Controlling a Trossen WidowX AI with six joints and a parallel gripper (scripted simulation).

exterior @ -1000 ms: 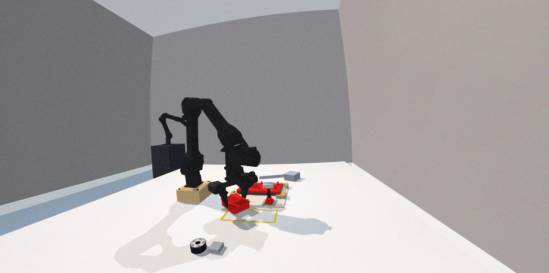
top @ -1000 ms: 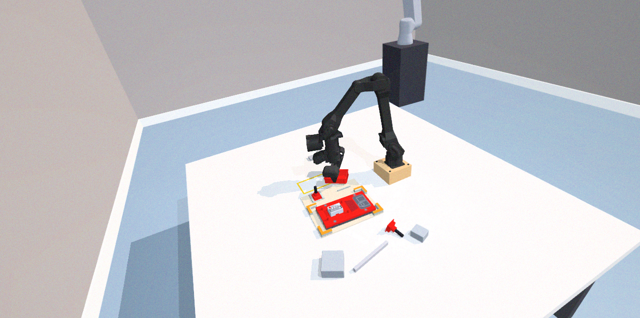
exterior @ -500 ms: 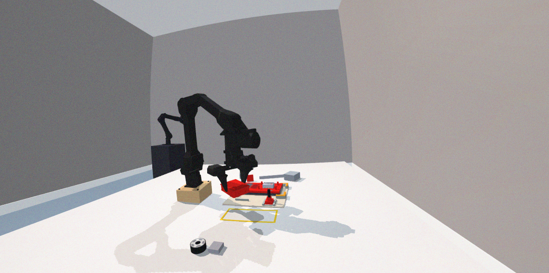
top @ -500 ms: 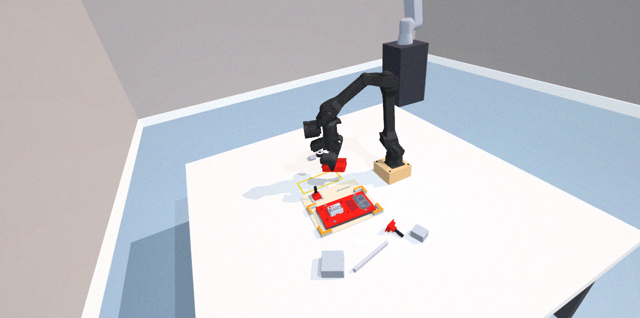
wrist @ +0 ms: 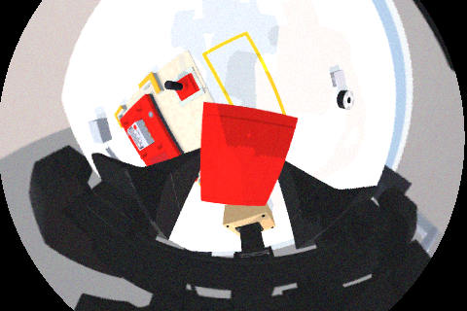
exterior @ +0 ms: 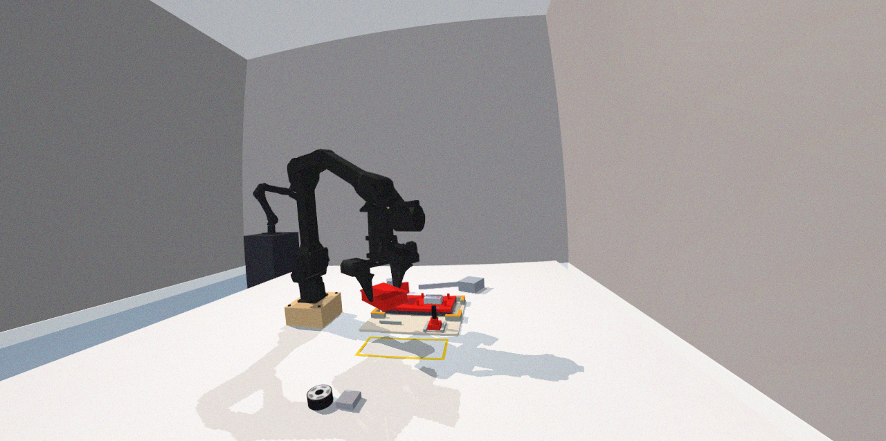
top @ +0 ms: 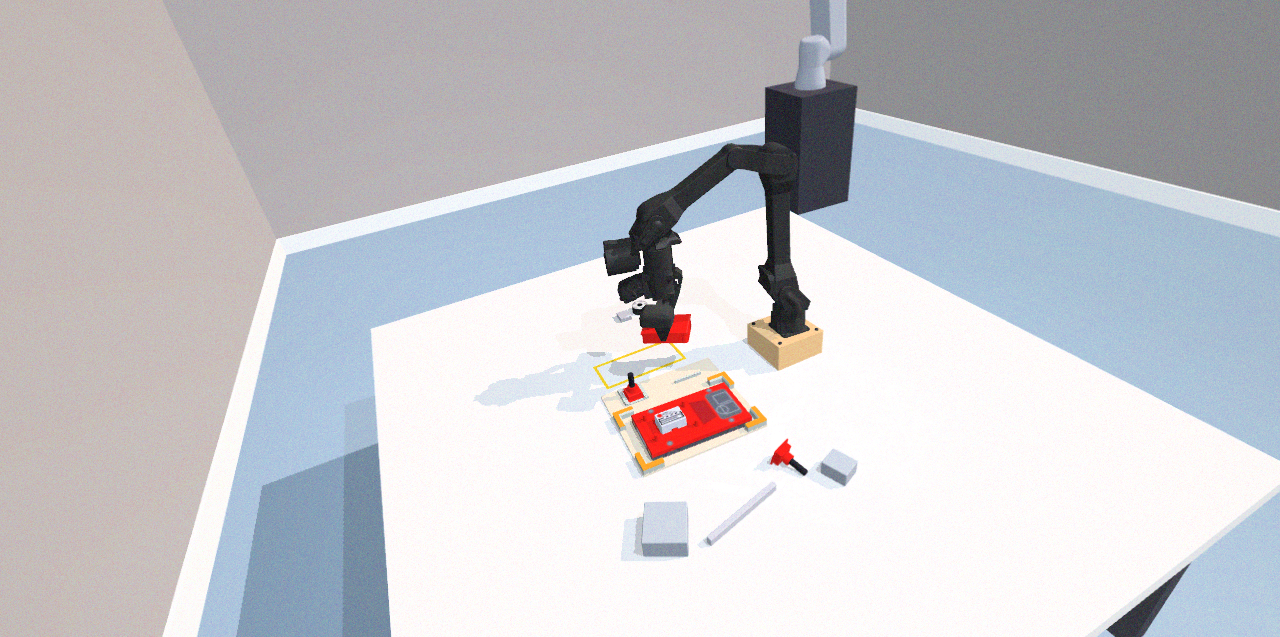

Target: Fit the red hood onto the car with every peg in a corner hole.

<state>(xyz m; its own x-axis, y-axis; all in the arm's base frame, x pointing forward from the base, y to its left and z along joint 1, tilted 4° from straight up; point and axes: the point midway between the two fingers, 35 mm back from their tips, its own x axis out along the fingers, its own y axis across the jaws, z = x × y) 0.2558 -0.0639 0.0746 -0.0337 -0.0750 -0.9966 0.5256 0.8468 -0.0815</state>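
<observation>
Right now my gripper tip is 180 mm to the right of the grey engine block, 70 mm short of it and 70 mm above it. From my gripper tip the other things lie so: red hood (10 mm above); black wheel (240 mm to the right, 90 mm below, 20 mm behind); grey rod (390 mm to the left, 90 mm below, 50 mm ahead).
</observation>
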